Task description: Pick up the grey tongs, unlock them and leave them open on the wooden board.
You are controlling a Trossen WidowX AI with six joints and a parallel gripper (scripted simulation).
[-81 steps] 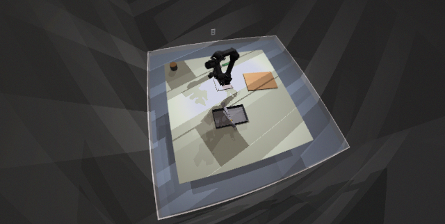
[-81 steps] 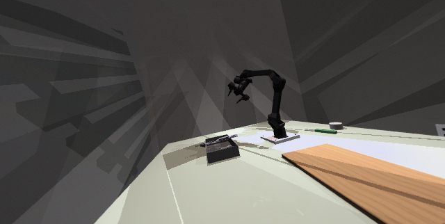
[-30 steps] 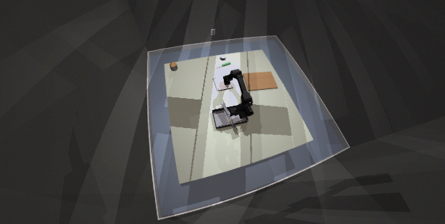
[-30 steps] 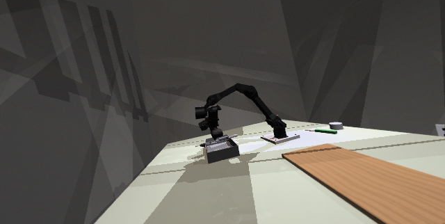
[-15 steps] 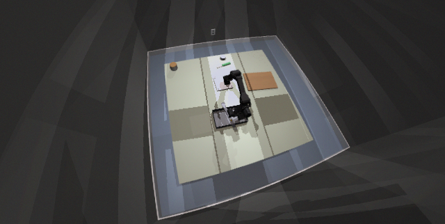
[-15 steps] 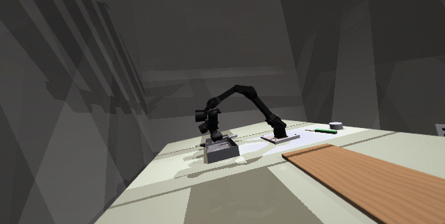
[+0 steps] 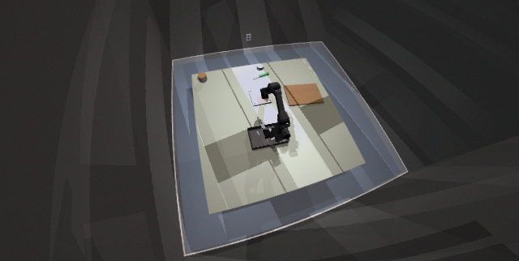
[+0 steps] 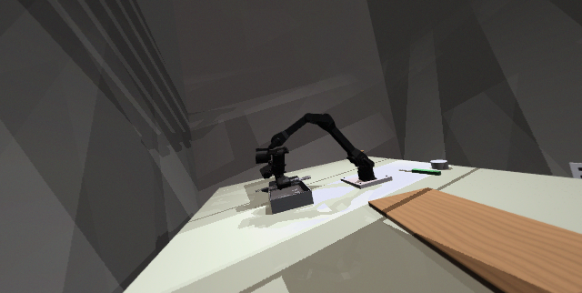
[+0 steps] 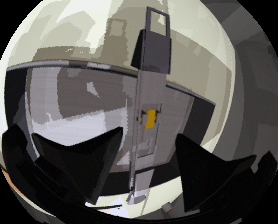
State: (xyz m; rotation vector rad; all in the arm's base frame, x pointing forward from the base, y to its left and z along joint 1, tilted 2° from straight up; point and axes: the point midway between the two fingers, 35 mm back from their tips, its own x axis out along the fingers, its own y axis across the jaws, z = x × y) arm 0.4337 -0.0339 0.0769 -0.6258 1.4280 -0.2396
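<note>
Right now my gripper tip is 4 cm past the roasting tin, 1 cm to the right of it and 3 cm above it. From my gripper tip the other things lie so: small white disc 82 cm behind, 7 cm to the left, 4 cm below; wooden board 44 cm behind, 44 cm to the left, 5 cm below.
</note>
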